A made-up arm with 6 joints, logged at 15 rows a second.
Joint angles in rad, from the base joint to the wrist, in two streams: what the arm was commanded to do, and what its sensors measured. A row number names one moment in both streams.
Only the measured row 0 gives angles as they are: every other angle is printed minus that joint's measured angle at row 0.
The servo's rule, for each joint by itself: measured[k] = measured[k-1] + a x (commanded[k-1-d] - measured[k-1]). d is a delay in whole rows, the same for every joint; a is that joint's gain. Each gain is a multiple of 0.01, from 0.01 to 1. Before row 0 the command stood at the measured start. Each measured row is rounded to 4 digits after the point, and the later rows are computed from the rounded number. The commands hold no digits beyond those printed.
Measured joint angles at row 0:
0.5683, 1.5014, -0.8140, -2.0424, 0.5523, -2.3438
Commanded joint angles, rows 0 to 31:
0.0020, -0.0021, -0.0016, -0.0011, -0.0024, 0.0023
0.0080, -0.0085, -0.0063, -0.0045, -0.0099, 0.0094
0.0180, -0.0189, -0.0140, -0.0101, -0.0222, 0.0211
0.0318, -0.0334, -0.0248, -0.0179, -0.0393, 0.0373
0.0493, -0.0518, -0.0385, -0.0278, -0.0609, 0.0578
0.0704, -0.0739, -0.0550, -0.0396, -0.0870, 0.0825
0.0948, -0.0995, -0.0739, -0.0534, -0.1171, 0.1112
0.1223, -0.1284, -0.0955, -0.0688, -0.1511, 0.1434
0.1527, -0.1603, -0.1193, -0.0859, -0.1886, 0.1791
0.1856, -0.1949, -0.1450, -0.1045, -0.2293, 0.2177
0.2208, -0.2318, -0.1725, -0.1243, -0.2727, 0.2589
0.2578, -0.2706, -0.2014, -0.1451, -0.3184, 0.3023
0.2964, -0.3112, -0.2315, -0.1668, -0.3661, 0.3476
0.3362, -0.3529, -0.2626, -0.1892, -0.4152, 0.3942
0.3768, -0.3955, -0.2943, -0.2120, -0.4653, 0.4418
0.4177, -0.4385, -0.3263, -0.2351, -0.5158, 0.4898
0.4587, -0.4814, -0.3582, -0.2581, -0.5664, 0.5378
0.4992, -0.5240, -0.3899, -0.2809, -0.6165, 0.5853
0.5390, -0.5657, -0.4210, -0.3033, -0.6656, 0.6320
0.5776, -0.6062, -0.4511, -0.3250, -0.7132, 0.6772
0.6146, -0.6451, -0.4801, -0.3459, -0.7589, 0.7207
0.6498, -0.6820, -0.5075, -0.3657, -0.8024, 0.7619
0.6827, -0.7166, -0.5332, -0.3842, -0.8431, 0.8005
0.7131, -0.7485, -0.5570, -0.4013, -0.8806, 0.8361
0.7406, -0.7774, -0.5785, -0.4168, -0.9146, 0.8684
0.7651, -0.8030, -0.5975, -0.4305, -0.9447, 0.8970
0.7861, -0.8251, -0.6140, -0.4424, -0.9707, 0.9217
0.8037, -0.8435, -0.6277, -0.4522, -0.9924, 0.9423
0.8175, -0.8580, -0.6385, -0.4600, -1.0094, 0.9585
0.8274, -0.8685, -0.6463, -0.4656, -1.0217, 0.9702
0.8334, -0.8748, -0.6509, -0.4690, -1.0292, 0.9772
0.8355, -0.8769, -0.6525, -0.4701, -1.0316, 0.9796
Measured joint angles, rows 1 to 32:
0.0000, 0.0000, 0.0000, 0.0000, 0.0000, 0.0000
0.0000, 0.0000, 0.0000, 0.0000, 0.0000, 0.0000
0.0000, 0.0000, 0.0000, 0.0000, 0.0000, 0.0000
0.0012, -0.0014, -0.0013, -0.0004, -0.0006, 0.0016
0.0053, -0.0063, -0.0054, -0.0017, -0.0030, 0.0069
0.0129, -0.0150, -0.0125, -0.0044, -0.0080, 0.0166
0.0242, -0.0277, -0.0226, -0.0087, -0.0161, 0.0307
0.0393, -0.0443, -0.0356, -0.0148, -0.0277, 0.0491
0.0580, -0.0647, -0.0515, -0.0227, -0.0431, 0.0718
0.0801, -0.0887, -0.0699, -0.0325, -0.0623, 0.0986
0.1054, -0.1161, -0.0909, -0.0441, -0.0854, 0.1291
0.1338, -0.1466, -0.1142, -0.0575, -0.1122, 0.1631
0.1649, -0.1799, -0.1395, -0.0725, -0.1426, 0.2002
0.1984, -0.2157, -0.1666, -0.0891, -0.1764, 0.2401
0.2340, -0.2536, -0.1951, -0.1070, -0.2133, 0.2824
0.2714, -0.2933, -0.2249, -0.1261, -0.2530, 0.3267
0.3103, -0.3344, -0.2558, -0.1463, -0.2952, 0.3726
0.3502, -0.3766, -0.2874, -0.1673, -0.3394, 0.4197
0.3907, -0.4193, -0.3193, -0.1890, -0.3853, 0.4674
0.4315, -0.4621, -0.3512, -0.2111, -0.4324, 0.5153
0.4721, -0.5048, -0.3829, -0.2334, -0.4803, 0.5629
0.5122, -0.5468, -0.4141, -0.2558, -0.5285, 0.6099
0.5514, -0.5878, -0.4444, -0.2779, -0.5765, 0.6557
0.5893, -0.6273, -0.4737, -0.2997, -0.6239, 0.6999
0.6256, -0.6650, -0.5014, -0.3208, -0.6703, 0.7421
0.6599, -0.7006, -0.5275, -0.3411, -0.7152, 0.7818
0.6918, -0.7337, -0.5517, -0.3604, -0.7582, 0.8187
0.7211, -0.7639, -0.5737, -0.3784, -0.7989, 0.8525
0.7475, -0.7909, -0.5932, -0.3951, -0.8368, 0.8828
0.7707, -0.8145, -0.6103, -0.4102, -0.8716, 0.9093
0.7905, -0.8345, -0.6246, -0.4236, -0.9030, 0.9317
0.8067, -0.8507, -0.6360, -0.4352, -0.9307, 0.9499
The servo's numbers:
d 3
a 0.60 0.69 0.82 0.32 0.26 0.68

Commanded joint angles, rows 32 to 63:
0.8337, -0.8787, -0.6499, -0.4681, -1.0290, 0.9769
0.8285, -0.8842, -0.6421, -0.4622, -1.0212, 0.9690
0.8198, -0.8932, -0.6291, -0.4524, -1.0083, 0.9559
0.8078, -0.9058, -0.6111, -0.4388, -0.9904, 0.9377
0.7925, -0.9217, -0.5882, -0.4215, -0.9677, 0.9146
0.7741, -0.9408, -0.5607, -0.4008, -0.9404, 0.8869
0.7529, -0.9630, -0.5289, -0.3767, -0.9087, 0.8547
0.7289, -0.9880, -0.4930, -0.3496, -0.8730, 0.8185
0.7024, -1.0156, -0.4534, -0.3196, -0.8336, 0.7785
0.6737, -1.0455, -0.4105, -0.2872, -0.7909, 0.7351
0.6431, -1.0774, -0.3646, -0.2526, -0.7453, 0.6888
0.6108, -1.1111, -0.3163, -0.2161, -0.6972, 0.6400
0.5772, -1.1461, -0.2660, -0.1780, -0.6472, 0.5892
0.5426, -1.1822, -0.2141, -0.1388, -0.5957, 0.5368
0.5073, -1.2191, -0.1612, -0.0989, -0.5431, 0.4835
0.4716, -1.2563, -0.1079, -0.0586, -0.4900, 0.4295
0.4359, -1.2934, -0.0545, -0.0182, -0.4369, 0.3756
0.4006, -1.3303, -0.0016, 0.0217, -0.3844, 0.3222
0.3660, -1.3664, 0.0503, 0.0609, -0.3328, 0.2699
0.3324, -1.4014, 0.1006, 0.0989, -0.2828, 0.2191
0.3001, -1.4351, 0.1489, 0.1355, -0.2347, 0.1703
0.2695, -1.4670, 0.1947, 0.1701, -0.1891, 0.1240
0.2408, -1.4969, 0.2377, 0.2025, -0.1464, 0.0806
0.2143, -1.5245, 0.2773, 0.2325, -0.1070, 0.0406
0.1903, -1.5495, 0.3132, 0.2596, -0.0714, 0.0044
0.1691, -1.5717, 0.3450, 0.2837, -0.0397, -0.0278
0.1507, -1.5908, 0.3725, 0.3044, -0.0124, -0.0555
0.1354, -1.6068, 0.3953, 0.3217, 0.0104, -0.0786
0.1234, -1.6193, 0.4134, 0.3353, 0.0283, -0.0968
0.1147, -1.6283, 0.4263, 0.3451, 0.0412, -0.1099
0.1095, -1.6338, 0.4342, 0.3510, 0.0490, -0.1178
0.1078, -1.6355, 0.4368, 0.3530, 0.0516, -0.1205
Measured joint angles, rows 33 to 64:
0.8191, -0.8630, -0.6444, -0.4449, -0.9544, 0.9637
0.8277, -0.8711, -0.6497, -0.4526, -0.9738, 0.9729
0.8324, -0.8751, -0.6520, -0.4582, -0.9888, 0.9775
0.8332, -0.8776, -0.6503, -0.4614, -0.9993, 0.9771
0.8304, -0.8822, -0.6436, -0.4617, -1.0050, 0.9716
0.8240, -0.8898, -0.6317, -0.4587, -1.0059, 0.9609
0.8143, -0.9008, -0.6148, -0.4523, -1.0019, 0.9451
0.8012, -0.9152, -0.5930, -0.4424, -0.9930, 0.9244
0.7849, -0.9329, -0.5665, -0.4291, -0.9793, 0.8989
0.7657, -0.9537, -0.5357, -0.4123, -0.9609, 0.8688
0.7436, -0.9774, -0.5007, -0.3922, -0.9380, 0.8346
0.7189, -1.0038, -0.4619, -0.3690, -0.9109, 0.7965
0.6918, -1.0326, -0.4198, -0.3428, -0.8797, 0.7547
0.6626, -1.0635, -0.3745, -0.3139, -0.8448, 0.7099
0.6315, -1.0963, -0.3268, -0.2826, -0.8064, 0.6624
0.5989, -1.1307, -0.2769, -0.2491, -0.7650, 0.6126
0.5651, -1.1662, -0.2254, -0.2138, -0.7210, 0.5611
0.5304, -1.2027, -0.1728, -0.1770, -0.6747, 0.5083
0.4951, -1.2397, -0.1196, -0.1391, -0.6267, 0.4547
0.4596, -1.2768, -0.0662, -0.1004, -0.5774, 0.4009
0.4242, -1.3137, -0.0132, -0.0613, -0.5272, 0.3474
0.3893, -1.3501, 0.0389, -0.0222, -0.4767, 0.2947
0.3552, -1.3855, 0.0895, 0.0166, -0.4263, 0.2433
0.3221, -1.4197, 0.1382, 0.0546, -0.3765, 0.1937
0.2905, -1.4523, 0.1845, 0.0916, -0.3278, 0.1463
0.2607, -1.4831, 0.2281, 0.1271, -0.2806, 0.1016
0.2329, -1.5117, 0.2684, 0.1608, -0.2355, 0.0601
0.2073, -1.5378, 0.3051, 0.1924, -0.1928, 0.0222
0.1844, -1.5612, 0.3378, 0.2216, -0.1530, -0.0118
0.1642, -1.5816, 0.3663, 0.2481, -0.1164, -0.0415
0.1469, -1.5990, 0.3901, 0.2717, -0.0834, -0.0667
0.1328, -1.6130, 0.4092, 0.2921, -0.0544, -0.0872

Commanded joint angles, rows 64 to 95:
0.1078, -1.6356, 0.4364, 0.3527, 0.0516, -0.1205
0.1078, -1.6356, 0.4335, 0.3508, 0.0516, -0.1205
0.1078, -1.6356, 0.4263, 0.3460, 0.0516, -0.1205
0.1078, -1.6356, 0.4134, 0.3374, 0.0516, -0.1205
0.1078, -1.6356, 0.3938, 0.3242, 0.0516, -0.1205
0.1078, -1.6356, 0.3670, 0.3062, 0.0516, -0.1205
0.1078, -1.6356, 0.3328, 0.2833, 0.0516, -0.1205
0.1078, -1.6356, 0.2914, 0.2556, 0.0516, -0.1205
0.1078, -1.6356, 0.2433, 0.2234, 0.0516, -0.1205
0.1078, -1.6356, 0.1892, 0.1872, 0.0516, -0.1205
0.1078, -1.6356, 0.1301, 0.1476, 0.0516, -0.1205
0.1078, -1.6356, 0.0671, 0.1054, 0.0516, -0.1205
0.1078, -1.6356, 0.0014, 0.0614, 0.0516, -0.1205
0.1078, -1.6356, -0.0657, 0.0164, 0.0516, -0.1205
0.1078, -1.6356, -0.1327, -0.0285, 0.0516, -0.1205
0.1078, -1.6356, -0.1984, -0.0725, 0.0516, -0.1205
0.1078, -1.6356, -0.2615, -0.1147, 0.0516, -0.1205
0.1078, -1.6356, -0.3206, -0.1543, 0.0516, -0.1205
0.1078, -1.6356, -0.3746, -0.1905, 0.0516, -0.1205
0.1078, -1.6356, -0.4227, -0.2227, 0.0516, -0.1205
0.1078, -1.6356, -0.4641, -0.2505, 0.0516, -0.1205
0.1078, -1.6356, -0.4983, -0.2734, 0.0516, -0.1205
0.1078, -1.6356, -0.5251, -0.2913, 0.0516, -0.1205
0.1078, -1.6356, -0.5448, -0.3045, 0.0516, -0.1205
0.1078, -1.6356, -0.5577, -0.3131, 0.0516, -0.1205
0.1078, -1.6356, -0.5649, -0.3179, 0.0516, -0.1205
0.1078, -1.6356, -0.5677, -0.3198, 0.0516, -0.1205
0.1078, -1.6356, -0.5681, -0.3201, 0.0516, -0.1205
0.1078, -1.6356, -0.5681, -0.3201, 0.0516, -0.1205
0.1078, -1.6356, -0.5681, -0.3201, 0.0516, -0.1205
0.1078, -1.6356, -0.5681, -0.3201, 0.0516, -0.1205
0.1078, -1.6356, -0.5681, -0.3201, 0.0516, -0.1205
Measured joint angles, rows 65 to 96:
0.1219, -1.6236, 0.4232, 0.3091, -0.0295, -0.1026
0.1145, -1.6306, 0.4322, 0.3225, -0.0091, -0.1129
0.1105, -1.6340, 0.4360, 0.3323, 0.0067, -0.1181
0.1089, -1.6351, 0.4363, 0.3388, 0.0184, -0.1197
0.1082, -1.6354, 0.4340, 0.3426, 0.0270, -0.1202
0.1080, -1.6355, 0.4277, 0.3437, 0.0334, -0.1204
0.1079, -1.6356, 0.4160, 0.3417, 0.0381, -0.1205
0.1078, -1.6356, 0.3978, 0.3361, 0.0416, -0.1205
0.1078, -1.6356, 0.3725, 0.3265, 0.0442, -0.1205
0.1078, -1.6356, 0.3399, 0.3127, 0.0461, -0.1205
0.1078, -1.6356, 0.3001, 0.2944, 0.0475, -0.1205
0.1078, -1.6356, 0.2535, 0.2717, 0.0486, -0.1205
0.1078, -1.6356, 0.2008, 0.2447, 0.0494, -0.1205
0.1078, -1.6356, 0.1428, 0.2136, 0.0500, -0.1205
0.1078, -1.6356, 0.0807, 0.1790, 0.0504, -0.1205
0.1078, -1.6356, 0.0157, 0.1414, 0.0507, -0.1205
0.1078, -1.6356, -0.0510, 0.1014, 0.0509, -0.1205
0.1078, -1.6356, -0.1180, 0.0598, 0.0511, -0.1205
0.1078, -1.6356, -0.1839, 0.0175, 0.0512, -0.1205
0.1078, -1.6356, -0.2475, -0.0248, 0.0513, -0.1205
0.1078, -1.6356, -0.3074, -0.0662, 0.0514, -0.1205
0.1078, -1.6356, -0.3625, -0.1060, 0.0515, -0.1205
0.1078, -1.6356, -0.4119, -0.1433, 0.0515, -0.1205
0.1078, -1.6356, -0.4547, -0.1776, 0.0515, -0.1205
0.1078, -1.6356, -0.4905, -0.2083, 0.0515, -0.1205
0.1078, -1.6356, -0.5189, -0.2349, 0.0515, -0.1205
0.1078, -1.6356, -0.5401, -0.2572, 0.0515, -0.1205
0.1078, -1.6356, -0.5545, -0.2751, 0.0515, -0.1205
0.1078, -1.6356, -0.5630, -0.2888, 0.0515, -0.1205
0.1078, -1.6356, -0.5669, -0.2987, 0.0515, -0.1205
0.1078, -1.6356, -0.5679, -0.3055, 0.0515, -0.1205
0.1078, -1.6356, -0.5681, -0.3102, 0.0515, -0.1205

